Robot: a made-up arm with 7 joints.
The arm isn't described. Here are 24 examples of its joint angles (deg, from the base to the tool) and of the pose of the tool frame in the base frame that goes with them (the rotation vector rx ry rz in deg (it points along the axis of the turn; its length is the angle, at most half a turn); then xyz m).
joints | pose
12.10 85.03 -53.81 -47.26 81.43 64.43 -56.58 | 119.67 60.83 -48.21 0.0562 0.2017 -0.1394
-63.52 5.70 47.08 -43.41 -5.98 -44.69 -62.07 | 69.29 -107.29 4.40 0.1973 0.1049 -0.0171
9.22 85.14 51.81 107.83 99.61 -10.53 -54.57 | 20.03 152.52 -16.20 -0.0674 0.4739 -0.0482
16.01 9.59 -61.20 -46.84 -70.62 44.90 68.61 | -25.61 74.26 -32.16 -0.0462 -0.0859 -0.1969
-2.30 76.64 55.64 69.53 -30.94 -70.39 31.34 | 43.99 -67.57 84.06 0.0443 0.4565 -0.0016
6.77 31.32 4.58 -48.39 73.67 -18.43 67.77 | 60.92 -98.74 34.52 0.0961 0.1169 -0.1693
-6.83 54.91 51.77 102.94 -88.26 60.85 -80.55 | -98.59 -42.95 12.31 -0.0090 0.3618 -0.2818
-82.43 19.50 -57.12 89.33 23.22 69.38 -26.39 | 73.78 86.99 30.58 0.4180 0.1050 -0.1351
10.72 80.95 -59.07 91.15 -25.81 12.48 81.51 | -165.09 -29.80 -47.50 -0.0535 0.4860 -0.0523
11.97 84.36 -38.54 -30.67 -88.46 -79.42 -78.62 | -15.14 -36.43 -80.92 0.0930 0.2433 -0.1289
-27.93 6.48 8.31 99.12 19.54 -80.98 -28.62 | 5.00 7.12 -45.89 0.1371 0.0574 -0.4110
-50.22 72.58 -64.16 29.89 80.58 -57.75 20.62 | 112.63 -17.56 -107.88 0.2500 0.2882 -0.1809
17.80 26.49 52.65 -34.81 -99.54 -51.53 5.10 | -42.26 -81.58 35.94 -0.0114 0.2722 -0.1193
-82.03 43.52 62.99 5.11 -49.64 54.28 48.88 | -60.90 -23.50 39.52 0.2746 0.2898 0.0987
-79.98 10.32 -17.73 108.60 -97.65 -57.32 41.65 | -45.11 -4.54 93.19 0.3968 0.0710 -0.1931
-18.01 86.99 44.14 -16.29 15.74 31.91 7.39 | 83.03 -32.96 60.59 0.1603 0.2890 0.1483
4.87 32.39 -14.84 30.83 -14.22 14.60 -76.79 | -26.36 71.43 -66.85 0.0362 0.2120 -0.3883
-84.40 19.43 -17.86 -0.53 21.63 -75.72 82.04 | -64.89 -121.01 -11.61 0.2981 -0.0554 0.0540
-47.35 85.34 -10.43 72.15 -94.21 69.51 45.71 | -30.14 66.90 75.41 0.1869 0.4228 -0.0260
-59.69 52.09 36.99 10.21 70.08 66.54 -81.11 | 11.01 35.16 27.94 0.2402 0.3293 0.0379
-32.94 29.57 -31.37 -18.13 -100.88 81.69 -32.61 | -45.89 76.50 -116.37 0.1959 0.0155 -0.2182
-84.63 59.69 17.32 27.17 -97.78 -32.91 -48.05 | -22.73 -114.40 -31.78 0.2843 0.2959 0.1653
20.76 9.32 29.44 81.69 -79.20 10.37 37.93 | -45.79 98.03 132.79 -0.2380 0.1193 -0.3943
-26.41 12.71 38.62 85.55 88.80 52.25 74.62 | 135.41 51.90 33.63 0.0997 0.1680 -0.4202
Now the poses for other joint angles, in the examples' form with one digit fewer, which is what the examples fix.
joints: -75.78 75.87 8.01 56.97 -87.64 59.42 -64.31
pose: -48.1 -19.4 -60.0 0.284 0.357 0.083
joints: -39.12 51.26 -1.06 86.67 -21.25 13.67 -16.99
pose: 4.3 60.3 31.0 0.197 0.368 -0.254
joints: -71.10 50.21 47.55 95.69 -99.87 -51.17 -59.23
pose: -45.6 -78.9 53.4 0.307 0.329 -0.142
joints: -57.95 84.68 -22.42 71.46 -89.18 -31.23 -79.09
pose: 26.8 -30.3 -20.2 0.203 0.440 0.052
